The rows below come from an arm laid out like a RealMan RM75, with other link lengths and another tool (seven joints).
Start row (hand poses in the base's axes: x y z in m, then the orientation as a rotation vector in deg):
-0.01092 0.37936 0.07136 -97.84 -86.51 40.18
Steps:
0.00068 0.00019 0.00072 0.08 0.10 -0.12
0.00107 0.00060 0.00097 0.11 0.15 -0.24
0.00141 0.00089 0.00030 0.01 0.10 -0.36
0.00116 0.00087 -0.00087 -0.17 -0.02 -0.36
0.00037 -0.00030 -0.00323 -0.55 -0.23 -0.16
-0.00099 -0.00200 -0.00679 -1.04 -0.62 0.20
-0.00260 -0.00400 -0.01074 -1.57 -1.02 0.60
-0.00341 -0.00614 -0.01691 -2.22 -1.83 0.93
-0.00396 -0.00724 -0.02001 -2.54 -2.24 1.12
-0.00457 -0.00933 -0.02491 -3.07 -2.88 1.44
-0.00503 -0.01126 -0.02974 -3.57 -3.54 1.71
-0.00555 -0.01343 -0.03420 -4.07 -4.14 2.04
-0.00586 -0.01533 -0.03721 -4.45 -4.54 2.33
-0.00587 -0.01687 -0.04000 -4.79 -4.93 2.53
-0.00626 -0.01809 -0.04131 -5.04 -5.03 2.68
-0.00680 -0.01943 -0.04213 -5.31 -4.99 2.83
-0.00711 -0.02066 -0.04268 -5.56 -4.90 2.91
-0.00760 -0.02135 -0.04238 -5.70 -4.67 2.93
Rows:
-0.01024 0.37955 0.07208 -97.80 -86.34 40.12
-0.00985 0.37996 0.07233 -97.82 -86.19 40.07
-0.00951 0.38025 0.07166 -98.01 -86.10 40.06
-0.00976 0.38023 0.07049 -98.21 -86.16 40.12
-0.01055 0.37906 0.06813 -98.49 -86.45 40.40
-0.01191 0.37736 0.06457 -98.85 -87.01 40.72
-0.01352 0.37536 0.06062 -99.22 -87.60 41.08
-0.01433 0.37322 0.05445 -99.97 -88.40 41.20
-0.01488 0.37212 0.05135 -100.33 -88.83 41.27
-0.01549 0.37003 0.04645 -100.89 -89.51 41.41
-0.01595 0.36810 0.04162 -101.48 -90.17 41.48
-0.01647 0.36593 0.03716 -101.98 -90.84 41.62
-0.01678 0.36403 0.03415 -102.31 -91.35 41.80
-0.01679 0.36249 0.03136 -102.66 -91.77 41.90
-0.01718 0.36127 0.03005 -102.81 -91.96 42.12
-0.01772 0.35993 0.02923 -102.89 -92.04 42.47
-0.01803 0.35870 0.02868 -102.97 -92.03 42.81
-0.01852 0.35801 0.02898 -102.92 -91.87 43.12

